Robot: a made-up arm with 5 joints.
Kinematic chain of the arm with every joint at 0, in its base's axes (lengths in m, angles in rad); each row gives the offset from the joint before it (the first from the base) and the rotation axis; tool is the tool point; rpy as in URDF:
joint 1: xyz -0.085 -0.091 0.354 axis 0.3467 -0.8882 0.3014
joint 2: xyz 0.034 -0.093 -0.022 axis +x
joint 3: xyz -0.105 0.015 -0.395 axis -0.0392 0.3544 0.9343
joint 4: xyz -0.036 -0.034 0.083 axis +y
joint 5: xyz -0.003 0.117 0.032 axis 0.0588 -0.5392 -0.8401
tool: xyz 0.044 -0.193 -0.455 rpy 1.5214 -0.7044 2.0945
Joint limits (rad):
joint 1: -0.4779..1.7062
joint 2: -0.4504..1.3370
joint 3: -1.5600..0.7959
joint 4: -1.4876..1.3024
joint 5: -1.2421..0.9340
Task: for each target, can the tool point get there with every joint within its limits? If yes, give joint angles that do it. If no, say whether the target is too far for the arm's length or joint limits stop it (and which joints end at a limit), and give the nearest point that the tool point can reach.
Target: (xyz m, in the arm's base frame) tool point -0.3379 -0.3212 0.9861
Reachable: no: joint limits stop it (at a limit: joint 1, joint 2, joint 4, joint 5) | nearest point -0.2944 0.0789 0.6916 | short by 0.499 m
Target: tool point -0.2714 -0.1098 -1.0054
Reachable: no: too far | nearest point -0.1831 -0.1393 -0.4542 | short by 0.559 m
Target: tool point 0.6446 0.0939 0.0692
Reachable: yes | joints 1.5335 -0.1481 0.0996 0.1095 -0.6974
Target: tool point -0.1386 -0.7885 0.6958
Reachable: no: joint limits stop it (at a limit: joint 1, joint 2, joint 4) | nearest point -0.2168 -0.5700 0.4354 | short by 0.349 m
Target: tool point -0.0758 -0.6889 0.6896
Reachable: no: joint limits stop it (at a limit: joint 1, joint 2, joint 4, joint 5) | nearest point -0.1859 -0.5573 0.4345 | short by 0.307 m
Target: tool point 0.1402 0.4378 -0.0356
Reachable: yes | joints 0.7554 0.8263 -0.1862 -0.1123 0.0622
